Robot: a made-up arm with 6 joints. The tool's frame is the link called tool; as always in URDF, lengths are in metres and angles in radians.
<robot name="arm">
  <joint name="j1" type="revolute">
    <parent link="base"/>
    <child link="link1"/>
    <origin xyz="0 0 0.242"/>
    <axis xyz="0 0 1"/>
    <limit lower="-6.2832" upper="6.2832"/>
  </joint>
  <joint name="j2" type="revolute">
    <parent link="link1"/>
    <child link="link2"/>
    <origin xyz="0 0 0" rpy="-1.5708 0 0"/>
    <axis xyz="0 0 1"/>
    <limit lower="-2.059" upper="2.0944"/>
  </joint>
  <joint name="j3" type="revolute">
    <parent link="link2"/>
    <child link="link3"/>
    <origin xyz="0.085 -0.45 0"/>
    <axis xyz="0 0 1"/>
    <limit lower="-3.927" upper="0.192"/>
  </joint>
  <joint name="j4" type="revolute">
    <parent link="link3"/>
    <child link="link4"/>
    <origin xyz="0.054 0.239 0" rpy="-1.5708 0 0"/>
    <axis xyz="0 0 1"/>
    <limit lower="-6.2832" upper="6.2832"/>
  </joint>
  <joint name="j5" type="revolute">
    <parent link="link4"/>
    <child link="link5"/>
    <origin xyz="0 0 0" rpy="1.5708 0 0"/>
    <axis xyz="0 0 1"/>
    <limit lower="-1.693" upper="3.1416"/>
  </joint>
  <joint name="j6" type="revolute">
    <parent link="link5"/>
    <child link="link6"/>
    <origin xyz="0.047 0.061 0" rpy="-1.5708 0 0"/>
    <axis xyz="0 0 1"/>
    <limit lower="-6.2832" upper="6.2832"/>
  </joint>
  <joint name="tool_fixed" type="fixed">
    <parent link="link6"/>
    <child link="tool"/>
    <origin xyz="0 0 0"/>
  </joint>
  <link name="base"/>
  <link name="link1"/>
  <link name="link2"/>
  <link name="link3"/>
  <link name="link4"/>
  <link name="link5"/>
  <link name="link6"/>
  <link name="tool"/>
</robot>
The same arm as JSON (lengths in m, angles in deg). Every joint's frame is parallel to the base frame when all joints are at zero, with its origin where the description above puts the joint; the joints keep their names.
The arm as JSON. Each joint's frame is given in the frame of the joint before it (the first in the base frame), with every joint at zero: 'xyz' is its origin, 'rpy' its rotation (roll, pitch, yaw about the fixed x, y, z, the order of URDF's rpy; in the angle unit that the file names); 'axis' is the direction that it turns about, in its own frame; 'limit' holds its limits. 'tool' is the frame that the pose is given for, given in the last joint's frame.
{"units": {"length": "m", "angle": "deg"}, "joints": [
  {"name": "j1", "type": "revolute", "origin": {"xyz": [0.0, 0.0, 0.242], "rpy": [0.0, 0.0, 0.0]}, "axis": [0.0, 0.0, 1.0], "limit": {"lower": -360.0, "upper": 360.0}},
  {"name": "j2", "type": "revolute", "origin": {"xyz": [0.0, 0.0, 0.0], "rpy": [0.0, 0.0, 0.0]}, "axis": [0.0, 1.0, 0.0], "limit": {"lower": -117.97, "upper": 120.0}},
  {"name": "j3", "type": "revolute", "origin": {"xyz": [0.085, 0.0, 0.45], "rpy": [0.0, 0.0, 0.0]}, "axis": [0.0, 1.0, 0.0], "limit": {"lower": -225.0, "upper": 11.0}},
  {"name": "j4", "type": "revolute", "origin": {"xyz": [0.054, 0.0, -0.239], "rpy": [0.0, 0.0, 0.0]}, "axis": [0.0, 0.0, -1.0], "limit": {"lower": -360.0, "upper": 360.0}},
  {"name": "j5", "type": "revolute", "origin": {"xyz": [0.0, 0.0, 0.0], "rpy": [0.0, 0.0, 0.0]}, "axis": [0.0, 1.0, 0.0], "limit": {"lower": -97.0, "upper": 180.0}},
  {"name": "j6", "type": "revolute", "origin": {"xyz": [0.047, 0.0, -0.061], "rpy": [0.0, 0.0, 0.0]}, "axis": [0.0, 0.0, -1.0], "limit": {"lower": -360.0, "upper": 360.0}}
], "tool": {"origin": {"xyz": [0.0, 0.0, 0.0], "rpy": [180.0, 0.0, 0.0]}}}

